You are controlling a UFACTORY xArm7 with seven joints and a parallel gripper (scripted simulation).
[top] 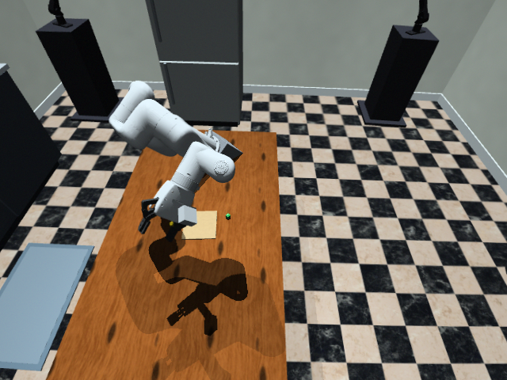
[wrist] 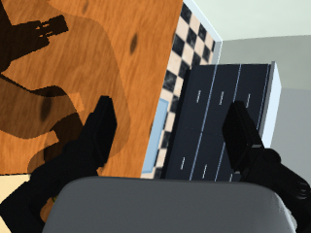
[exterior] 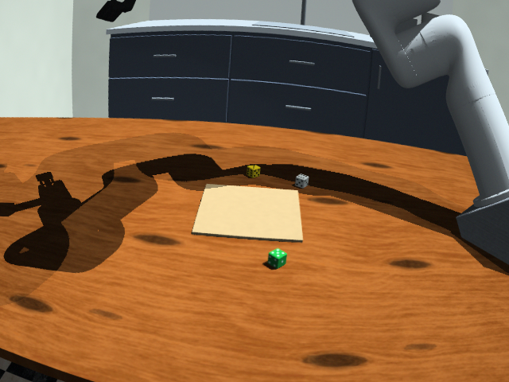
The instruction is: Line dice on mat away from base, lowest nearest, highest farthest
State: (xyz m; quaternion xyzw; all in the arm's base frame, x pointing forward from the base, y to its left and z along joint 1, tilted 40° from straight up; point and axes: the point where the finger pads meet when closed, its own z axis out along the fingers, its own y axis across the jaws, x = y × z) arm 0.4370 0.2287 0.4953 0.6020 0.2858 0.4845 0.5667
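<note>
Now: hand 230 mm past the yellow die, 80 mm to the left of it and 310 mm above it. From my hand the other things lie so: white die 310 mm behind, 70 mm to the right, 310 mm below; tan mat 240 mm behind, 40 mm to the left, 320 mm below; green die 290 mm behind, 150 mm to the left, 310 mm below.
</note>
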